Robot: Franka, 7 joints.
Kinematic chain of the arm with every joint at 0, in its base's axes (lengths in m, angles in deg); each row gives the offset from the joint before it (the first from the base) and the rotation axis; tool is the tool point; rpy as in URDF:
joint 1: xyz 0 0 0.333 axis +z
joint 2: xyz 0 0 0 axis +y
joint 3: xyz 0 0 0.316 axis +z
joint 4: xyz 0.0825 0 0 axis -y
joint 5: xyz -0.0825 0 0.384 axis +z
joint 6: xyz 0 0 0 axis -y
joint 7: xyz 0.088 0 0 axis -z
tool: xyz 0 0 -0.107 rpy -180 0 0
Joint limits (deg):
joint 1: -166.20..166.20
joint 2: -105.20..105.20
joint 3: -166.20..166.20
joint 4: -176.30..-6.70
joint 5: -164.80..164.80
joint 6: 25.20..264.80
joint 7: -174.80..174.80
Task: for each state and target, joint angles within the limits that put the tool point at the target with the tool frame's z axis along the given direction. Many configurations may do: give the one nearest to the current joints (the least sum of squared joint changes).
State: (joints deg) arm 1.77 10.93 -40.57 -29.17 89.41 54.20 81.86
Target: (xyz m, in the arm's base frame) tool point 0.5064 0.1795 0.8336 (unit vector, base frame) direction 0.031 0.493 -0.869
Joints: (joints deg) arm 25.25 29.68 -49.21 -19.32 68.95 55.11 81.86
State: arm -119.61 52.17 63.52 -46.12 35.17 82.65 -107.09
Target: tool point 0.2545 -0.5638 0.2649 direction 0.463 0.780 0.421
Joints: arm -116.50 72.06 59.00 -83.09 41.75 67.74 -107.09
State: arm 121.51 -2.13 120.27 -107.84 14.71 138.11 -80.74
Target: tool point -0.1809 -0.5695 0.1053 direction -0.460 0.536 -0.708
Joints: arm 115.22 -57.18 136.43 -101.35 1.28 118.39 -80.74
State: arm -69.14 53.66 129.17 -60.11 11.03 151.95 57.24
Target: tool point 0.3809 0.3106 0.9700 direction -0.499 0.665 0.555
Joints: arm -14.70 52.83 129.79 -64.16 28.60 139.38 57.24
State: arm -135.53 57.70 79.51 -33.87 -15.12 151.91 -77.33
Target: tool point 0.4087 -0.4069 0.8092 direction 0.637 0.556 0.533
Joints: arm -99.31 73.86 128.05 -84.48 20.99 143.30 -77.33
